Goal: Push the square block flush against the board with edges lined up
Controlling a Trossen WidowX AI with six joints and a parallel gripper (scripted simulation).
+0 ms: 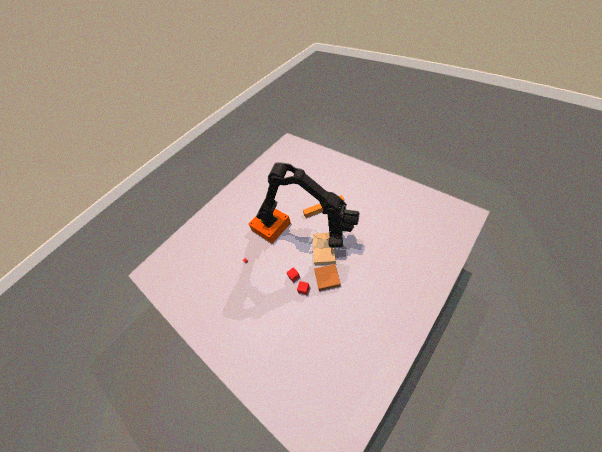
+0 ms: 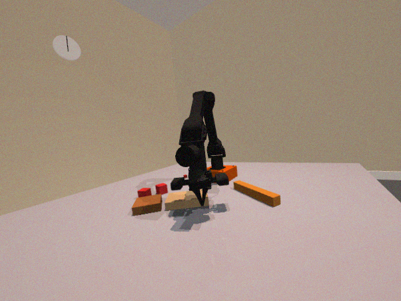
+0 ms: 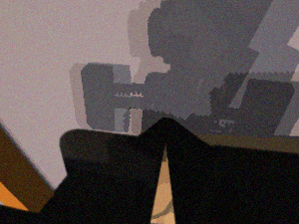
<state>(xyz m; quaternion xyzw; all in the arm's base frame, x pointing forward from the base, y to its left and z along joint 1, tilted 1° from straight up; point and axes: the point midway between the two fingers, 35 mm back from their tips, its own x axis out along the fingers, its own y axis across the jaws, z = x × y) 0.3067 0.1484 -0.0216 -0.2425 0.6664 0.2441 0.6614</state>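
The tan board lies 8 cm to the right of my gripper tip, 1 cm behind it and 1 cm above it. The rest, counted from my gripper tip: tiny red cube 37 cm to the right, 26 cm behind; then long orange bar 17 cm behind, 11 cm to the left, 1 cm above; then orange-brown square block 18 cm to the right, 10 cm ahead, 1 cm above.
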